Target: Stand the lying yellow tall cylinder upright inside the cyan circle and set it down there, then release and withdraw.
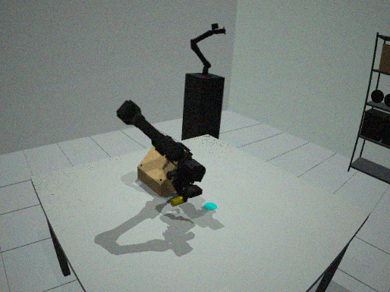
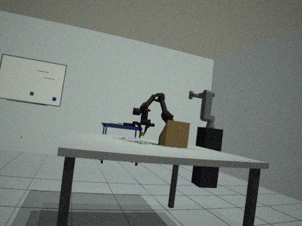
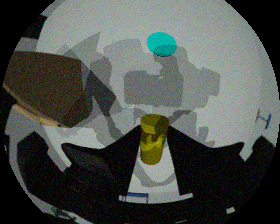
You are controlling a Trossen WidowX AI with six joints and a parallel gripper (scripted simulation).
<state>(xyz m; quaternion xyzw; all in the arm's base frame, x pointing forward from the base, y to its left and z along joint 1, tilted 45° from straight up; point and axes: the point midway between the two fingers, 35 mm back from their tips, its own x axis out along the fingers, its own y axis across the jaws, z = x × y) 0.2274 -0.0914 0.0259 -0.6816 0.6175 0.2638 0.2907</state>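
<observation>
My gripper tip is 2 cm short of the cyan circle, 14 cm to the right of it and 7 cm above it. Round my gripper tip: yellow tall cylinder: 2 cm to the right.
</observation>
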